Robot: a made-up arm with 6 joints. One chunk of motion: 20 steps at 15 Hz.
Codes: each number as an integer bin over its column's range. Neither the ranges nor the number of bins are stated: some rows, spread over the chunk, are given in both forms.
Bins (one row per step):
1: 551 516 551 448 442 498
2: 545 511 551 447 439 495
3: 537 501 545 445 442 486
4: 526 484 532 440 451 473
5: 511 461 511 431 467 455
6: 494 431 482 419 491 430
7: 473 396 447 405 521 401
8: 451 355 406 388 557 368
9: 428 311 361 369 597 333
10: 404 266 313 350 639 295
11: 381 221 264 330 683 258
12: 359 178 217 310 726 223
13: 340 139 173 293 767 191
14: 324 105 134 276 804 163
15: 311 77 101 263 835 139
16: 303 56 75 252 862 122
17: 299 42 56 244 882 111
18: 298 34 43 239 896 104
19: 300 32 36 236 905 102
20: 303 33 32 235 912 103
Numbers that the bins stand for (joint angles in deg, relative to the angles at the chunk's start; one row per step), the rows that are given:
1: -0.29 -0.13 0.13 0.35 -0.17 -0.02
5: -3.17 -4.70 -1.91 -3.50 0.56 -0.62
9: -9.15 -17.16 -9.57 -17.52 4.33 -2.33
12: -14.13 -28.21 -16.92 -30.87 8.08 -3.87
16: -18.16 -38.35 -24.17 -43.99 12.02 -5.29
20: -18.16 -40.26 -26.37 -47.84 13.47 -5.56
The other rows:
2: -0.72 -0.54 0.13 0.12 -0.26 -0.06
3: -1.30 -1.38 -0.18 -0.33 -0.17 -0.19
4: -2.09 -2.79 -0.84 -1.46 0.09 -0.37
6: -4.40 -7.19 -3.39 -6.21 1.25 -0.97
7: -5.91 -10.10 -5.18 -9.38 2.12 -1.38
8: -7.50 -13.51 -7.27 -13.22 3.17 -1.84
10: -10.88 -20.90 -12.02 -21.82 5.55 -2.87
11: -12.54 -24.64 -14.52 -26.35 6.83 -3.38
13: -15.50 -31.45 -19.17 -34.72 9.27 -4.32
14: -16.65 -34.28 -21.16 -38.56 10.34 -4.72
15: -17.59 -36.60 -22.84 -41.50 11.24 -5.05
17: -18.45 -39.51 -25.14 -45.80 12.60 -5.44
18: -18.52 -40.18 -25.80 -46.93 13.01 -5.54
19: -18.38 -40.34 -26.16 -47.61 13.27 -5.57

